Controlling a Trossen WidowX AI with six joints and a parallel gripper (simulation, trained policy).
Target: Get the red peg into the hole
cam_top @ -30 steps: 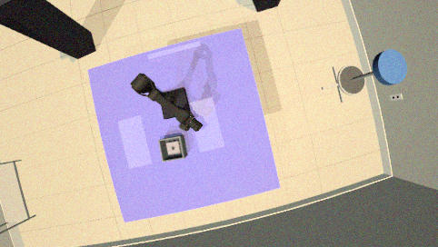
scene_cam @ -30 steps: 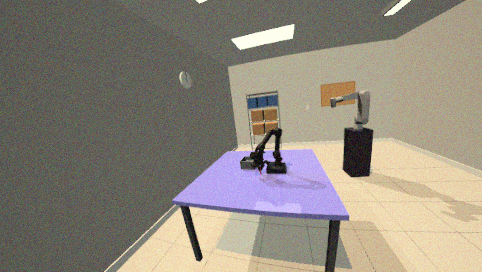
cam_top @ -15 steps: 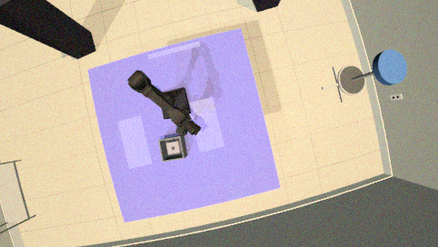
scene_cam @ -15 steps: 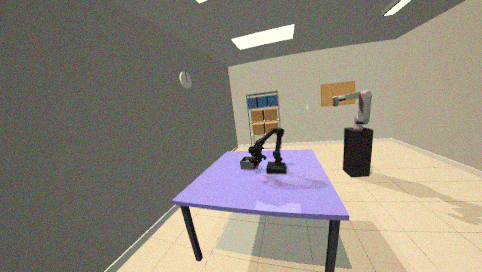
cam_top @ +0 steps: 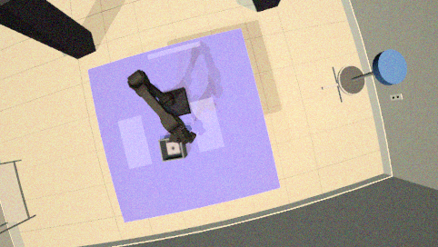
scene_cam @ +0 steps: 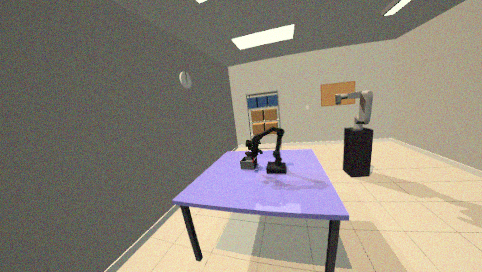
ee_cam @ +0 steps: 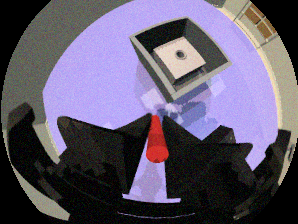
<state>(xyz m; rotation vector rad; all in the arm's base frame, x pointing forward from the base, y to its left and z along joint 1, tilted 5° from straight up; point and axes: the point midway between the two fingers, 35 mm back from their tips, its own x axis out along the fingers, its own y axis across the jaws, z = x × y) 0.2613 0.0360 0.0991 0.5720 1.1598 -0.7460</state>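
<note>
Now: gripper tip 70 mm short of the pale plate, 130 mm to the left of it and 90 mm above it. Also, from my gripper tip: dark box 70 mm ahead, 130 mm to the right, 110 mm below; then red peg 10 mm behind, 10 mm to the left, 10 mm above.
</note>
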